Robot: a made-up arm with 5 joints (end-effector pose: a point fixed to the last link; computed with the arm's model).
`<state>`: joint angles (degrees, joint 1 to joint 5).
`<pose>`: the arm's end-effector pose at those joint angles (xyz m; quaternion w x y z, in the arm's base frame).
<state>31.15 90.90 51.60 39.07 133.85</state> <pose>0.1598 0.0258 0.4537 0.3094 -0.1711 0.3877 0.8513</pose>
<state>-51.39 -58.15 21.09 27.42 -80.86</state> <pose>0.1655 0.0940 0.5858 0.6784 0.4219 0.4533 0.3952</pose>
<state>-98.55 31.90 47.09 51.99 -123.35</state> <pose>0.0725 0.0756 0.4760 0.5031 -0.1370 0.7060 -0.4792</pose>
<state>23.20 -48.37 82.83 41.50 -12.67</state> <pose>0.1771 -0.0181 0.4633 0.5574 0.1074 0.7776 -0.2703</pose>
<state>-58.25 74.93 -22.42 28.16 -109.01</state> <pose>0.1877 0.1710 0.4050 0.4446 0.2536 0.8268 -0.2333</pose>
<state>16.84 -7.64 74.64 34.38 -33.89</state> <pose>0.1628 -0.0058 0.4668 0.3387 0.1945 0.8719 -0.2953</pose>
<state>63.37 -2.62 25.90 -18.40 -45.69</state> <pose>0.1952 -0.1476 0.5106 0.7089 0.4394 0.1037 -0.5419</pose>
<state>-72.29 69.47 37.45 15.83 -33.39</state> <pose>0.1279 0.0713 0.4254 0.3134 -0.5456 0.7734 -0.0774</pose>
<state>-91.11 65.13 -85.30 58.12 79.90</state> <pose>0.0770 0.2846 0.5753 0.4890 -0.7012 -0.3071 0.4181</pose>
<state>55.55 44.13 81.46 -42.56 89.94</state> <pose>0.1589 -0.0064 0.4675 0.5212 -0.4308 0.7366 0.0147</pose>
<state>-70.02 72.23 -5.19 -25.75 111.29</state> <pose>0.1416 0.1996 0.4029 0.3757 -0.8018 -0.3681 0.2837</pose>
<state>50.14 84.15 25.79 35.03 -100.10</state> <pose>0.1678 -0.0311 0.4276 0.3420 -0.5440 -0.5278 0.5554</pose>
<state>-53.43 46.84 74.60 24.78 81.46</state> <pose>0.1076 0.0487 0.4648 0.1182 0.7200 -0.3956 -0.5578</pose>
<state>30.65 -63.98 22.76 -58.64 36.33</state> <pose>0.1829 -0.0207 0.6325 0.5623 -0.1903 -0.5466 -0.5906</pose>
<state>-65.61 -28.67 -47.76 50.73 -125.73</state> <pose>0.1179 0.0880 0.6821 0.2797 0.5732 0.5475 0.5418</pose>
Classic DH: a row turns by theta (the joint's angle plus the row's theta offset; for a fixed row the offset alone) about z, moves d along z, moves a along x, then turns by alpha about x. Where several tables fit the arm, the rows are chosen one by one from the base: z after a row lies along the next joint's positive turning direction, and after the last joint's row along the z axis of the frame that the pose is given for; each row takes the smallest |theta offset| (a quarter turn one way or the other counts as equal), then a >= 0, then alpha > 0; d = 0 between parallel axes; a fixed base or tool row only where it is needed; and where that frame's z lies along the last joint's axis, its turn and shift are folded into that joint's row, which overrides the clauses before.
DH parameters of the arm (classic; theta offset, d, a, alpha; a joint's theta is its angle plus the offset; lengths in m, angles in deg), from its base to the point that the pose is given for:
base (fixed): 2.1 0 0.112 180
joint 1: 2.1 -0.5055 0.0576 90
joint 2: 86.41 0 -0.0974 0
joint 3: -80.47 0 0.1305 0
joint 4: 84.06 0.0249 0.0193 -90
joint 5: -88.87 -0.0104 -0.0185 117.23
tool (fixed): -110.87 0.0085 0 0

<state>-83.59 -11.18 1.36 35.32 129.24</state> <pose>0.0887 0.1793 0.5932 0.3282 -0.7032 -0.6033 0.1840</pose>
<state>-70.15 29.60 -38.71 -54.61 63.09</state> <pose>0.1699 0.2345 0.6133 0.8892 -0.0720 -0.4517 -0.0091</pose>
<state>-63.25 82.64 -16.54 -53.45 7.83</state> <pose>0.1974 0.1911 0.3880 0.8774 -0.2853 0.2005 0.3295</pose>
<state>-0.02 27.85 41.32 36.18 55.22</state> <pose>0.2396 0.0251 0.4543 0.4024 -0.5069 0.7273 0.2285</pose>
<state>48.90 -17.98 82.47 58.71 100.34</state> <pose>0.1755 -0.0140 0.4626 0.4615 -0.3546 0.7192 0.3795</pose>
